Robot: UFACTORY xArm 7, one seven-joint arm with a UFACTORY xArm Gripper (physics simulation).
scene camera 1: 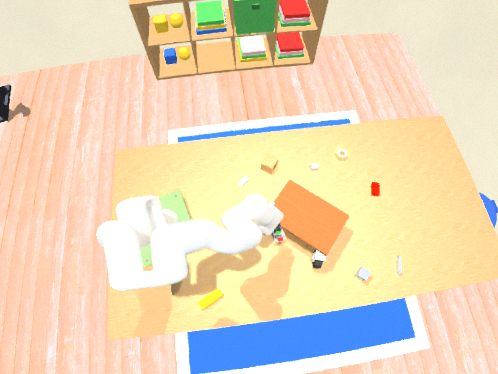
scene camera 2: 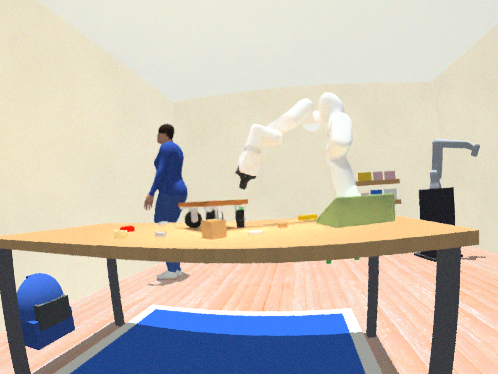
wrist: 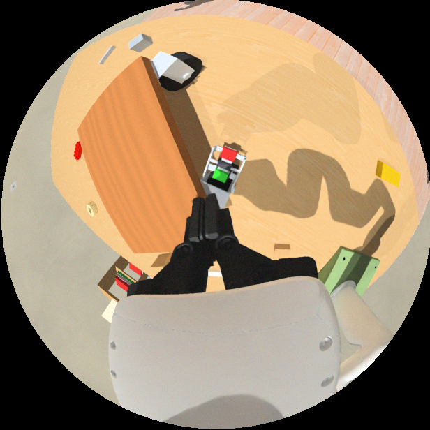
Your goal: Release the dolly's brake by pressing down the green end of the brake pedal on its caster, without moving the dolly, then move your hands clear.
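The dolly stands on the table with its orange-brown board on top. A caster at its near corner, beside the arm, carries the brake pedal. The pedal's green end lies nearer the board and fingers than its red end. I cannot tell the pedal's exact tilt. My gripper is shut and empty. It is above the board's level, with a gap to the pedal in scene camera 2. The fingers are hidden in scene camera 1.
Another caster shows past the board's edge. A wooden block, a yellow block and a grey block lie on the table. A person stands behind the table.
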